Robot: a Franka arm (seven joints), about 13 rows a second.
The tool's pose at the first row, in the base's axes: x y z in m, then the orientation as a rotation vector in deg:
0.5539, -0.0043, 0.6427, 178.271, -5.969, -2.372
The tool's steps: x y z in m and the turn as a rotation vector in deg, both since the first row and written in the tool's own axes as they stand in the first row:
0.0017, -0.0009, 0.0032, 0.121, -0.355, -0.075
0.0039, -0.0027, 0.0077, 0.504, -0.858, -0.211
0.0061, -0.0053, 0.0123, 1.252, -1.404, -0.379
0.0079, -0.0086, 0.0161, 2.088, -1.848, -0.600
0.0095, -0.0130, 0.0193, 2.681, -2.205, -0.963
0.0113, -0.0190, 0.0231, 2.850, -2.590, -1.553
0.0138, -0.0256, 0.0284, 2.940, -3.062, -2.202
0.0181, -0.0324, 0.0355, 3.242, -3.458, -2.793
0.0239, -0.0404, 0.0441, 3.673, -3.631, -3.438
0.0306, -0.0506, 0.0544, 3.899, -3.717, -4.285
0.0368, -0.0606, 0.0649, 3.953, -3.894, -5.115
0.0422, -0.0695, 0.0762, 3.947, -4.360, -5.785
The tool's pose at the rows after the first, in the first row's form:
0.5556, -0.0036, 0.6394, 178.400, -5.867, -2.922
0.5578, -0.0021, 0.6348, 178.793, -5.686, -3.696
0.5600, 0.0002, 0.6301, 179.549, -5.474, -4.531
0.5619, 0.0033, 0.6262, -179.308, 5.148, 5.181
0.5637, 0.0075, 0.6228, -178.698, 4.584, 5.696
0.5658, 0.0133, 0.6188, -178.509, 3.671, 6.294
0.5686, 0.0195, 0.6132, -178.385, 2.669, 7.033
0.5731, 0.0258, 0.6058, -178.048, 1.760, 7.632
0.5792, 0.0332, 0.5968, -177.599, 0.767, 7.872
0.5863, 0.0426, 0.5861, -177.354, -0.539, 8.000
0.5928, 0.0519, 0.5751, -177.261, -1.819, 8.285
0.5985, 0.0601, 0.5635, -177.193, -2.847, 9.018

